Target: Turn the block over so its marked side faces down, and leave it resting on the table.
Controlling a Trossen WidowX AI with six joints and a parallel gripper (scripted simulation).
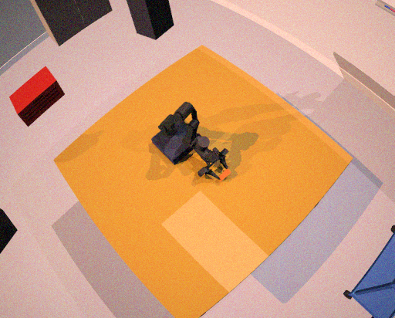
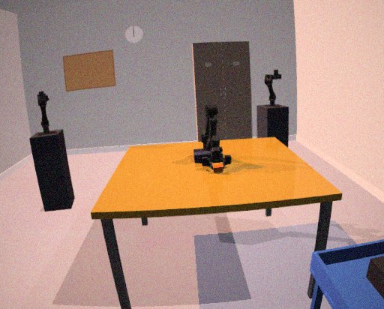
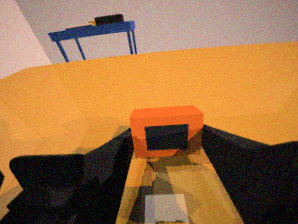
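The block is 1 cm behind my gripper tip.
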